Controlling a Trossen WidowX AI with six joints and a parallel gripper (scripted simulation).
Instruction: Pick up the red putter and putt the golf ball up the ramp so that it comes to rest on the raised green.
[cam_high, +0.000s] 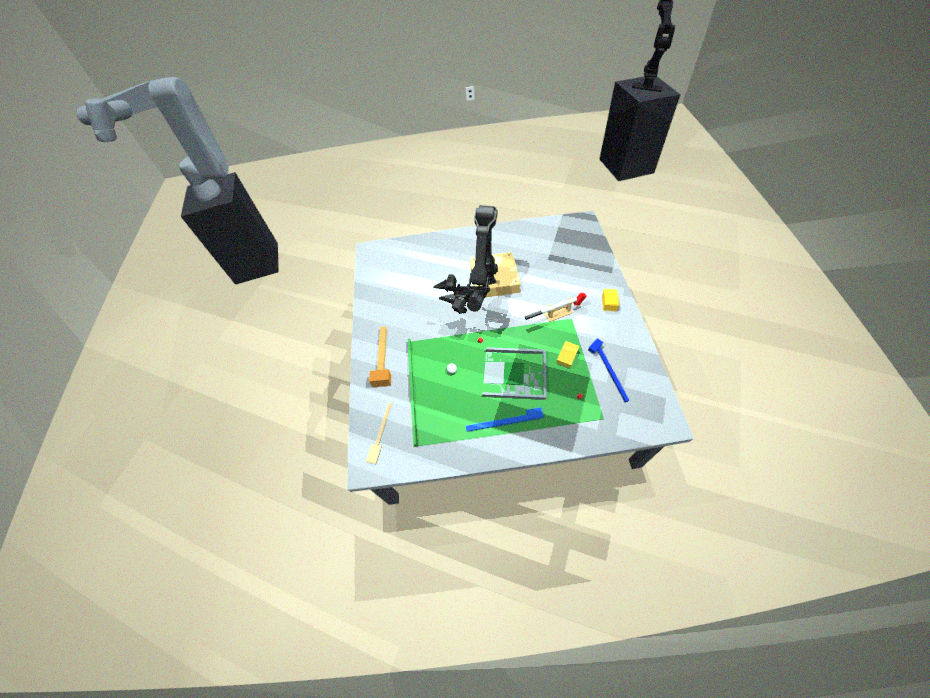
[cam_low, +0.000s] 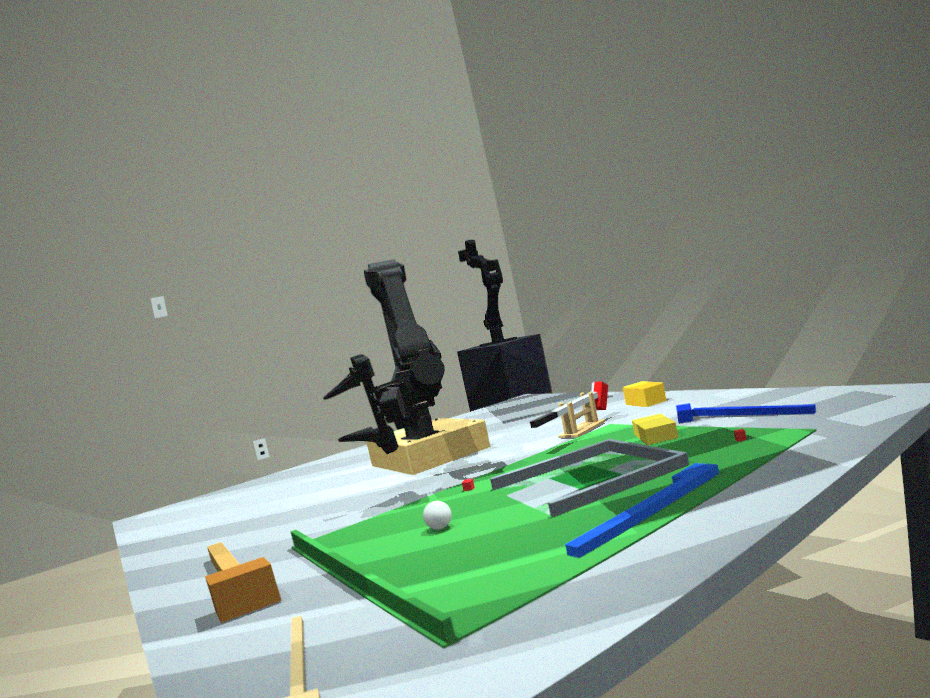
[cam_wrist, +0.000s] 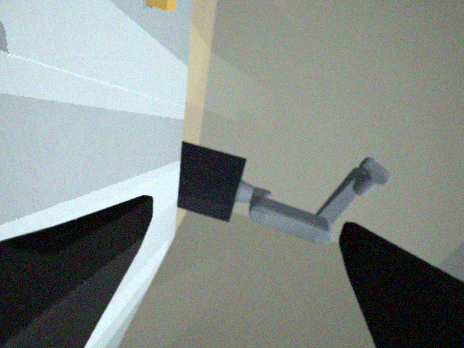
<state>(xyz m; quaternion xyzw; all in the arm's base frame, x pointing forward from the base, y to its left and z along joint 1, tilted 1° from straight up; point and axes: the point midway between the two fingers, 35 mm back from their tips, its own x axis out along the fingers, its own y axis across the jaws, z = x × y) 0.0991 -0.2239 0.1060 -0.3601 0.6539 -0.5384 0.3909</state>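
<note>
The wooden rack is 16 cm ahead of my gripper tip, 50 cm to the left of it and 13 cm below it. From my gripper tip the other things lie so: wooden spatula 49 cm ahead, 38 cm to the right, 16 cm below; then grey walled frame 39 cm ahead, 23 cm to the left, 16 cm below; then white golf ball 29 cm ahead, 3 cm to the right, 15 cm below.
</note>
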